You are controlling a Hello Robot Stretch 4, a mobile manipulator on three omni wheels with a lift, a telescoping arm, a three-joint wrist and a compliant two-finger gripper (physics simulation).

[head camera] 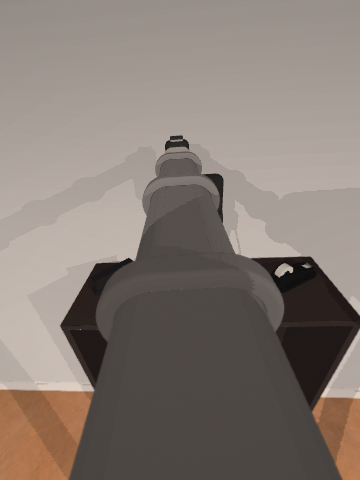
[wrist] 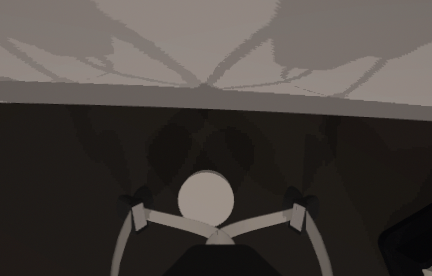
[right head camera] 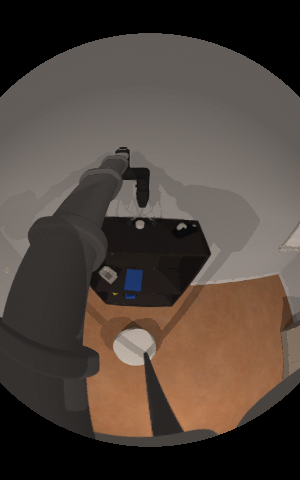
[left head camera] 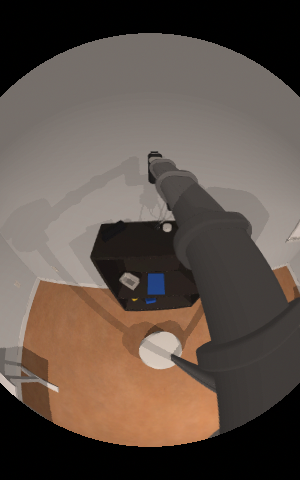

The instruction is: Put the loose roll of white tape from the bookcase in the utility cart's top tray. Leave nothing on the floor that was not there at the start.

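Places are measured from the robot's base along level axes (x ahead, y left, z up), in centimetres.
Where they show: gripper, fingertip midpoint: (wrist: 218, 202) (right head camera: 141, 225) (left head camera: 168, 228); robot's base at its link origin: (right head camera: 135, 345) (left head camera: 159, 349).
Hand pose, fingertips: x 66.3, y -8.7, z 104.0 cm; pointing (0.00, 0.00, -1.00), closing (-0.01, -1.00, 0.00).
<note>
Things, the pixels of their top centre, and the offset from my fingertips.
- white tape at its top centre: (wrist: 205, 200) (right head camera: 139, 222) (left head camera: 166, 225) dx +0.6, dy +1.1, dz +1.8 cm
- black tape dispenser at its top centre: (head camera: 295, 261) (right head camera: 187, 221) dx -3.8, dy -25.0, dz +6.4 cm
- dark object at its top centre: (head camera: 112, 269) (left head camera: 111, 226) dx -0.1, dy +32.3, dz +4.8 cm
- blue item at its top centre: (right head camera: 133, 279) (left head camera: 155, 282) dx -5.6, dy +7.1, dz -57.4 cm
The loose roll of white tape (left head camera: 167, 227) (right head camera: 140, 224) (wrist: 206, 197) lies flat on the top of the dark bookcase (head camera: 320, 302) (left head camera: 130, 245) (right head camera: 165, 244) (wrist: 50, 200), a white disc seen from above. My gripper (right head camera: 141, 218) (wrist: 218, 202) points down over the bookcase top and is open, its fingertips well apart. In the wrist view the roll shows between the two fingertips and slightly beyond their line, with a gap on each side; its near edge meets the finger strips in the picture. The exact height above it is hard to tell. I cannot make out the utility cart for certain.
A black tape dispenser (head camera: 295, 280) (right head camera: 185, 230) (wrist: 407, 245) stands right of the roll. A dark object (left head camera: 114, 231) lies at the bookcase top's left end. The wall is close behind. Lower shelves hold a blue item (left head camera: 156, 284) (right head camera: 133, 280). A round white thing (left head camera: 160, 342) stands before the bookcase.
</note>
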